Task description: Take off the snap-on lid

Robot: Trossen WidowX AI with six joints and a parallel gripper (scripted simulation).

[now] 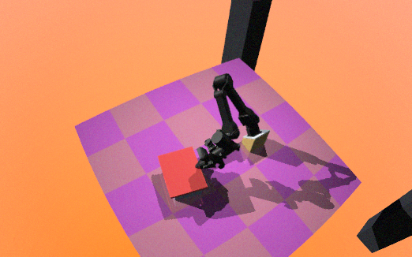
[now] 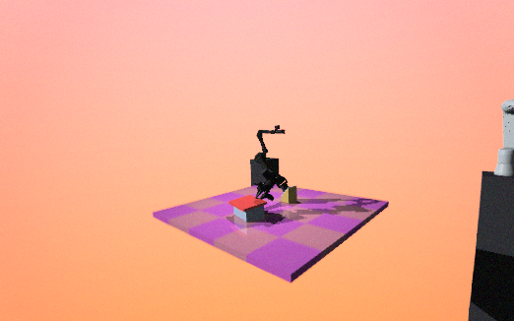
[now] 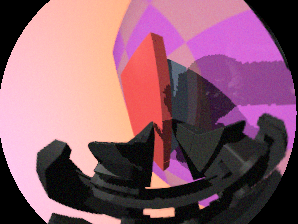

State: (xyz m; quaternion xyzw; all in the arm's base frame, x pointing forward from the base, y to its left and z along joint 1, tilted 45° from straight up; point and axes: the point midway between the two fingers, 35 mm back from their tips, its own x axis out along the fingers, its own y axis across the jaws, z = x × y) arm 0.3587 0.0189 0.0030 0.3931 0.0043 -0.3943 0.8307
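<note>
Right now the red lid is 70 mm ahead of my gripper tip and 20 mm to the right of it. Round my gripper tip: storage box: 70 mm ahead, 20 mm to the right, 60 mm below.
</note>
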